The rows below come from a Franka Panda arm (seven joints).
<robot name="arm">
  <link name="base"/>
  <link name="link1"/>
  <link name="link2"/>
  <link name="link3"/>
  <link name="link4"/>
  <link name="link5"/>
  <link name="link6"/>
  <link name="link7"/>
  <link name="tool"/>
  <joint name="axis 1" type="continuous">
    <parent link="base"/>
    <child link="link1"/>
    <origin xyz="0 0 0.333" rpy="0 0 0"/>
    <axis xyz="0 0 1"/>
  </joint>
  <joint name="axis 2" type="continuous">
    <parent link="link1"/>
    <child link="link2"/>
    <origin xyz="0 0 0" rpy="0 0 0"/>
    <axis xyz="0 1 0"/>
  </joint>
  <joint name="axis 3" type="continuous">
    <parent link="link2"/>
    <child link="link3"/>
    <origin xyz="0 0 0.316" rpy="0 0 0"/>
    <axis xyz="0 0 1"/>
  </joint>
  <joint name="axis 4" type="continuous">
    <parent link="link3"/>
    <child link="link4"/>
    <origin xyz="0.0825 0 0" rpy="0 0 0"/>
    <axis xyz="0 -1 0"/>
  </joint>
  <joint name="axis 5" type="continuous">
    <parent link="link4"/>
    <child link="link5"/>
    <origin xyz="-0.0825 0 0.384" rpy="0 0 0"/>
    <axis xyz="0 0 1"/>
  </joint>
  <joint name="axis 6" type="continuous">
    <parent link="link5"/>
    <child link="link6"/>
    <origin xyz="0 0 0" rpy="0 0 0"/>
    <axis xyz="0 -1 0"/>
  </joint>
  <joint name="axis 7" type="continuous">
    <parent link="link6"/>
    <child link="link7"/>
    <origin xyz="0.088 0 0" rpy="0 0 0"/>
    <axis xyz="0 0 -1"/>
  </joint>
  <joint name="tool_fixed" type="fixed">
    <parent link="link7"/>
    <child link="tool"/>
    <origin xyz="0 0 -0.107" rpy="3.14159 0 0"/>
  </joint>
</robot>
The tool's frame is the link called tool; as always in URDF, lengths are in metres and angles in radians. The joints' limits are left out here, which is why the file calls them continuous.
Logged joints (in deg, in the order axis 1, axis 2, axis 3, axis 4, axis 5, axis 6, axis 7), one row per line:
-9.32, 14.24, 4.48, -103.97, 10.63, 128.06, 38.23
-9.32, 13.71, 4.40, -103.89, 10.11, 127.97, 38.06
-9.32, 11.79, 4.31, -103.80, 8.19, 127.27, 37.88
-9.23, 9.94, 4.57, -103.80, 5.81, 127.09, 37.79
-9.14, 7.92, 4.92, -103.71, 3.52, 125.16, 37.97
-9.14, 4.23, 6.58, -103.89, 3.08, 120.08, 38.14
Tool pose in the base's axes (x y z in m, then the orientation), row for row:
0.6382, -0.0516, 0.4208, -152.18, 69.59, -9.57
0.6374, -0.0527, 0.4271, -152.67, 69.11, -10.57
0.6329, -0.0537, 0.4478, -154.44, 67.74, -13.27
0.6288, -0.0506, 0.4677, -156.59, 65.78, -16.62
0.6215, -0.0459, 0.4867, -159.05, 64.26, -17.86
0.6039, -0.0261, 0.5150, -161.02, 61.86, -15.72
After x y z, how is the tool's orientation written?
As a rotation vector, in degrees.
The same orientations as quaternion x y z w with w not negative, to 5 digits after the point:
-0.90264, 0.41277, -0.05676, 0.10791
-0.90415, 0.40929, -0.06260, 0.10525
-0.90888, 0.39865, -0.07809, 0.09442
-0.91453, 0.38417, -0.09707, 0.08145
-0.92021, 0.37179, -0.10333, 0.06568
-0.92800, 0.35651, -0.09060, 0.05923

